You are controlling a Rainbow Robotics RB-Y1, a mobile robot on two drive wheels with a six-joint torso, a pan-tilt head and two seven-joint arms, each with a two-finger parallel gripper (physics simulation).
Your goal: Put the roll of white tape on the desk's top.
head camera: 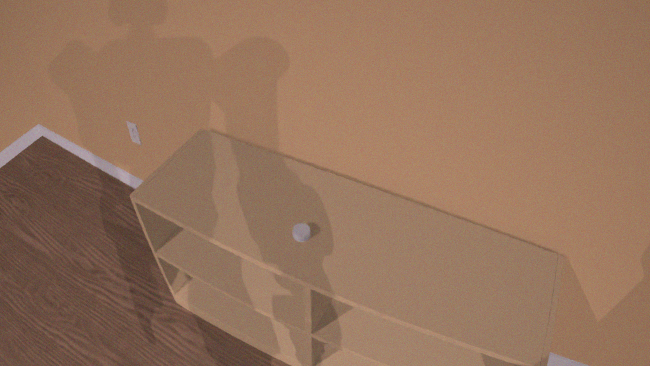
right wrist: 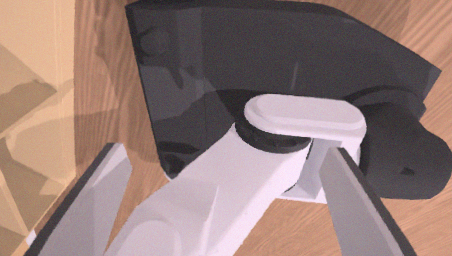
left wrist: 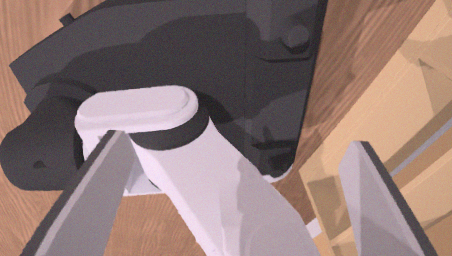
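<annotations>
My left gripper is visible in the left wrist view [236,149]; it is out of frame in the head camera view and out of frame in the right wrist view. My right gripper appears in the right wrist view [225,158], while it is out of frame in the head camera view and likewise out of frame in the left wrist view.
</annotations>
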